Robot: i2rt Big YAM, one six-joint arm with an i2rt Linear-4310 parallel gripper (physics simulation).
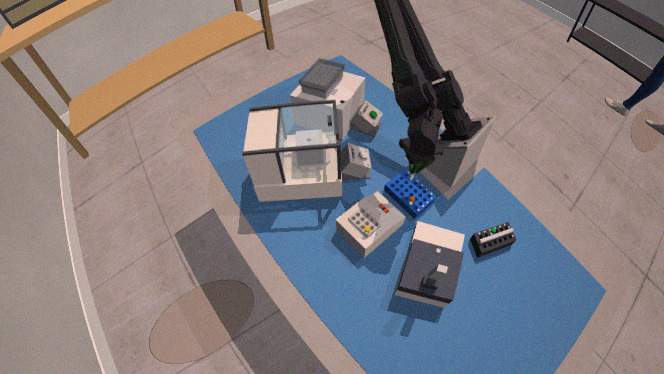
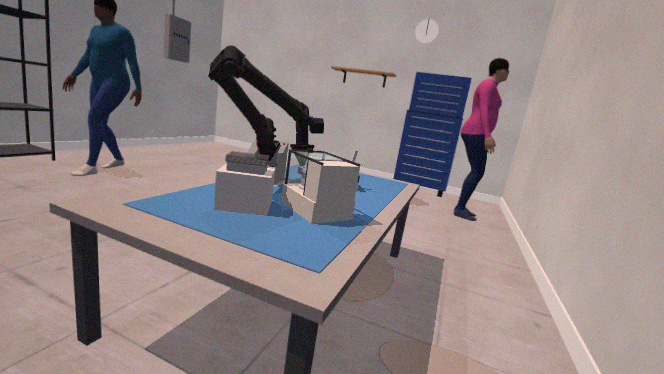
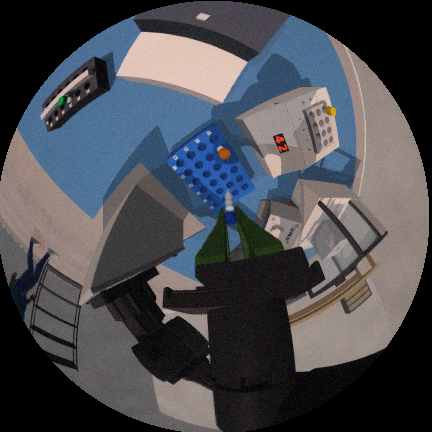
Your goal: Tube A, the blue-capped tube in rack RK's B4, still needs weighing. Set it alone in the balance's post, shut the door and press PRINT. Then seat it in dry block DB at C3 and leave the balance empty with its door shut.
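Where they show: gripper, fingertip midpoint: [image 1: 413,172] [image 2: 302,165] [image 3: 229,210]; arm's base, origin of the base link: [image 1: 462,133] [image 2: 267,150] [image 3: 120,283].
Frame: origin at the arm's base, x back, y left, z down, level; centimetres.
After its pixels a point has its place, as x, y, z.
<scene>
My gripper [image 1: 415,171] {-20.0, -2.2, 3.5} [image 2: 301,160] {-20.0, -2.2, 3.5} [image 3: 229,210] {-20.0, -2.2, 3.5} is shut on the blue-capped tube [image 1: 411,176] {-20.7, -2.1, 4.8} [image 3: 229,201] {-20.5, -2.0, 4.5}, held by its cap, tip down, over one end of the blue rack RK [image 1: 422,211] {-21.6, 5.0, 13.4} [image 3: 201,156] {-20.5, 2.2, 11.3}. Whether its tip is clear of the holes is hard to tell. An orange-capped tube [image 1: 412,199] {-23.5, 1.6, 8.8} [image 3: 224,153] {-23.2, 1.4, 8.8} stands in the rack. The balance [image 1: 262,131] {-44.9, -33.1, -6.1} [image 2: 336,187] {-47.6, -36.9, 1.5} [image 3: 306,200] {-32.9, -16.6, 9.4} has a glass-sided chamber; its door state is unclear. The dry block DB [image 1: 387,227] {-34.9, 2.9, 8.1} [image 3: 267,131] {-30.1, 0.4, 9.9} shows red 42 and holds a yellow-capped tube [image 1: 367,229] {-40.0, 0.7, 5.5} [image 3: 330,111] {-39.2, 0.6, 5.5}.
A knob box [image 1: 356,162] {-27.3, -16.6, 6.9} [image 3: 281,225] {-25.2, -16.7, 7.8} stands between balance and rack; a green-button box [image 1: 369,116] {-10.5, -27.5, 7.5} stands behind. A dark-lidded machine [image 1: 432,267] {-39.1, 20.0, -2.6} [image 3: 182,65] {-26.3, 13.7, 9.8} and a black rack [image 1: 492,246] {-16.3, 27.8, 10.7} with a green-capped tube lie beyond the blue rack. The grey pedestal [image 1: 457,162] {-8.1, 4.6, 2.7} [image 3: 145,230] {-8.1, 1.0, 6.2} is close beside it.
</scene>
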